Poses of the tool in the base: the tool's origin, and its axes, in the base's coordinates. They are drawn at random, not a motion.
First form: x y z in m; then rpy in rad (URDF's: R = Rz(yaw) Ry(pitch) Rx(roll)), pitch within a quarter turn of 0, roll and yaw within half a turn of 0.
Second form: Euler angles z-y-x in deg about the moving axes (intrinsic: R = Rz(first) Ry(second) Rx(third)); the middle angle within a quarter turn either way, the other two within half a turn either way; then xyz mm. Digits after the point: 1 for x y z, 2 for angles.
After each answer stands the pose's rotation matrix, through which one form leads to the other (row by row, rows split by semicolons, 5 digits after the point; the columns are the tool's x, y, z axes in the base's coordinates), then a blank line. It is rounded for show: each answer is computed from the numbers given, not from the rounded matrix.
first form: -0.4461 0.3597 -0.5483 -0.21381 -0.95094 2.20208
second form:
126.17 -54.48 -12.25 -446.1 359.7 -548.3
-0.34285 -0.89082 0.29816; 0.46896 -0.43732 -0.76735; 0.81396 -0.12326 0.56769

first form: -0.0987 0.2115 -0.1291 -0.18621 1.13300 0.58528
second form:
33.53 64.92 -10.67 -98.7 211.5 -129.1
0.35338 -0.68265 0.63962; 0.23420 0.72652 0.64600; -0.90569 -0.07849 0.41662

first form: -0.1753 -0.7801 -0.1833 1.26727 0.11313 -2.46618
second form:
-141.30 6.48 72.61 -175.3 -780.1 -183.3
-0.77546 0.10279 -0.62297; -0.62122 -0.30062 0.72368; -0.11289 0.94819 0.29698

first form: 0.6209 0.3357 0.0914 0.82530 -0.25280 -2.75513
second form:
-157.86 -14.48 47.29 620.9 335.7 91.4
-0.89681 0.42589 -0.11979; -0.36493 -0.55904 0.74451; 0.25012 0.71140 0.65678

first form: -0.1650 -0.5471 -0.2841 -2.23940 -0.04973 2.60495
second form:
149.25 -2.85 -128.31 -165.0 -547.1 -284.1
-0.85837 0.28340 -0.42766; 0.51062 0.55270 -0.65863; 0.04971 -0.78372 -0.61912

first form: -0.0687 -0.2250 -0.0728 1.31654 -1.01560 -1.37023
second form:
-78.51 -58.19 75.43 -68.7 -225.0 -72.8
0.10501 0.08263 -0.99103; -0.51654 0.85610 0.01664; 0.84980 0.51016 0.13258

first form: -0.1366 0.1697 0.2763 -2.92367 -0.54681 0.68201
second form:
39.08 -31.33 -167.51 -136.6 169.7 276.3
0.66311 0.70272 0.25782; 0.53844 -0.68708 0.48785; 0.51997 -0.18468 -0.83398

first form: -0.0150 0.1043 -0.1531 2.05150 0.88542 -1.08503
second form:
-62.17 50.73 117.54 -15.0 104.3 -153.1
0.29552 -0.08842 -0.95124; -0.55974 -0.82292 -0.09740; -0.77418 0.56123 -0.29268

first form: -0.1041 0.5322 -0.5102 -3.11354 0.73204 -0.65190
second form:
-37.35 41.94 -178.39 -104.1 532.2 -510.2
0.59128 -0.62136 -0.51410; -0.45127 -0.78325 0.42765; -0.66839 -0.02086 -0.74352

